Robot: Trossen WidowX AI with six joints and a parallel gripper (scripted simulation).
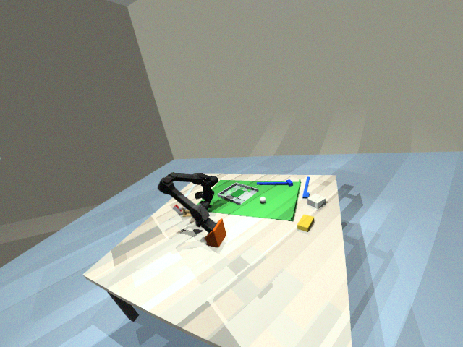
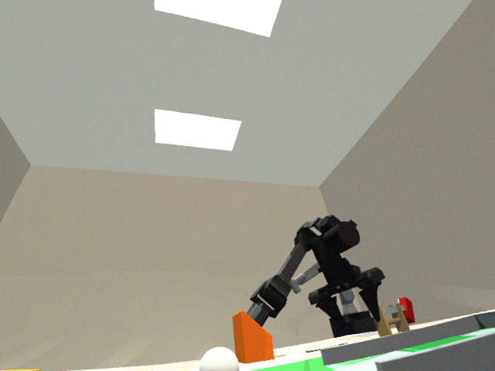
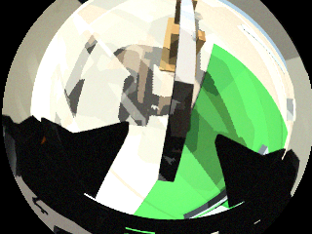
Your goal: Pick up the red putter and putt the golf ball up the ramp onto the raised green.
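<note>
Right now my gripper tip is 20 mm past the wooden rack, 130 mm to the right of it and 10 mm above it. From my gripper tip the other things lie so: blue putter 400 mm ahead, 430 mm to the right, 30 mm below; white golf ball 140 mm ahead, 370 mm to the right, 20 mm below; green mat 230 mm ahead, 240 mm to the right, 40 mm below.
</note>
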